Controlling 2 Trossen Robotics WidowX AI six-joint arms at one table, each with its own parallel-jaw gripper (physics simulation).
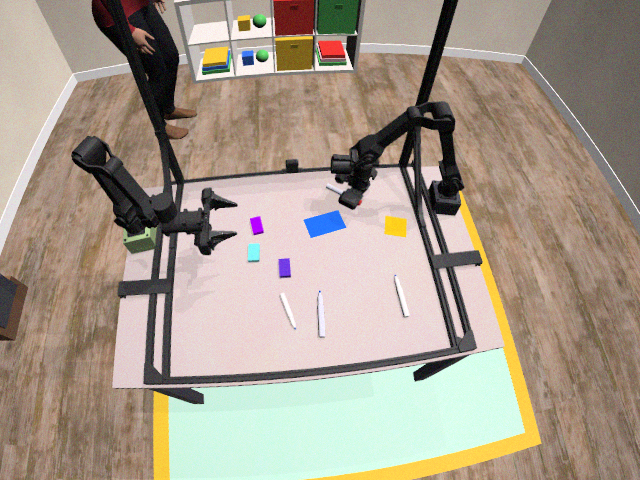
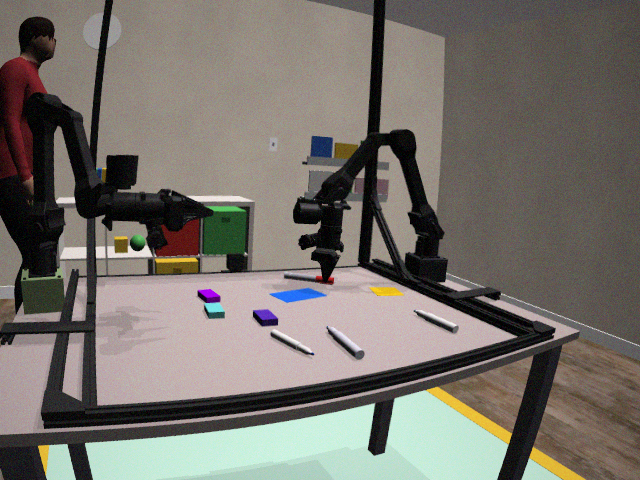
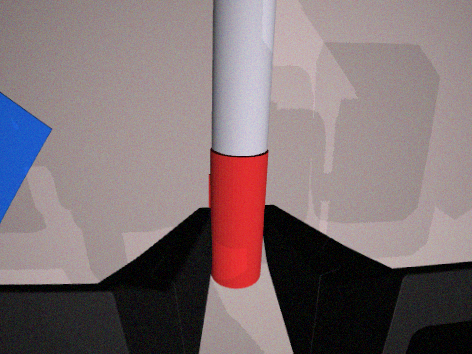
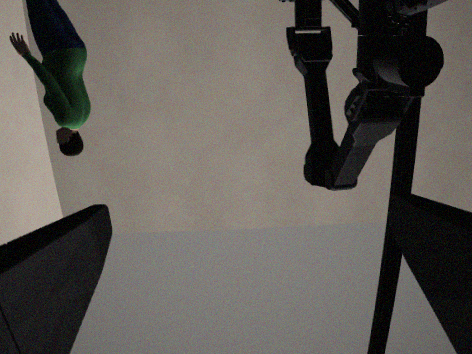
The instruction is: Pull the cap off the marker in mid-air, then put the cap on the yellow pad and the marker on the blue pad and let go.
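Frame: origin at the left arm's base, x ahead, y left, z up, level; millimetres.
Seen in the pictures: left gripper, between the fingertips: (image 2: pixel 325 281) (image 3: pixel 236 218); right gripper, between the fingertips: (image 1: pixel 237 218) (image 2: pixel 208 209) (image 4: pixel 251 213); left arm's base, origin of its link: (image 1: pixel 447 191) (image 2: pixel 426 256); right arm's base, origin of its link: (image 1: pixel 136 227) (image 2: pixel 41 273).
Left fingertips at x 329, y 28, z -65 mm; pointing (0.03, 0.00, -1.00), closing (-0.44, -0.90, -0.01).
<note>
Pixels of each thing's top centre, then the offset from my left fingertips to it.
- white barrel, centre of its top: (image 3: pixel 244 78) (image 2: pixel 308 275) (image 1: pixel 343 192) 43 mm ahead, 24 mm right, 12 mm up
- red cap, centre of its top: (image 3: pixel 236 229) (image 2: pixel 324 276) (image 1: pixel 354 198) 2 mm ahead, 0 mm left, 12 mm up
- blue pad, centre of its top: (image 2: pixel 298 294) (image 1: pixel 324 223) 101 mm ahead, 103 mm left, 6 mm down
- yellow pad, centre of its top: (image 2: pixel 386 291) (image 1: pixel 395 226) 145 mm back, 92 mm left, 6 mm down
- magenta block, centre of its top: (image 2: pixel 208 293) (image 1: pixel 256 224) 330 mm ahead, 136 mm left, 8 mm up
- cyan block, centre of its top: (image 2: pixel 214 307) (image 1: pixel 253 251) 323 mm ahead, 240 mm left, 8 mm up
- indigo block, centre of its top: (image 2: pixel 265 314) (image 1: pixel 284 267) 217 mm ahead, 285 mm left, 8 mm up
The marker, a white barrel (image 1: pixel 334 189) (image 2: pixel 301 277) (image 3: pixel 241 80) with a red cap (image 1: pixel 360 202) (image 2: pixel 329 280) (image 3: pixel 237 220) on its end, lies at the back of the table. My left gripper (image 2: pixel 325 279) (image 3: pixel 236 218) points down, shut on the red cap, with one finger on each side. The blue pad (image 1: pixel 324 223) (image 2: pixel 298 295) (image 3: pixel 19 150) lies in front of the marker. The yellow pad (image 1: pixel 395 226) (image 2: pixel 386 291) lies to the right of the blue pad. My right gripper (image 1: pixel 236 219) (image 2: pixel 209 211) (image 4: pixel 251 213) is open and empty, raised above the table's left side.
A magenta block (image 1: pixel 256 225) (image 2: pixel 208 295), a cyan block (image 1: pixel 253 252) (image 2: pixel 214 310) and an indigo block (image 1: pixel 284 268) (image 2: pixel 265 317) lie left of centre. Three white pens (image 1: pixel 287 311) (image 1: pixel 321 314) (image 1: pixel 401 295) lie nearer the front. A black frame (image 1: pixel 310 369) runs along the table's edges.
</note>
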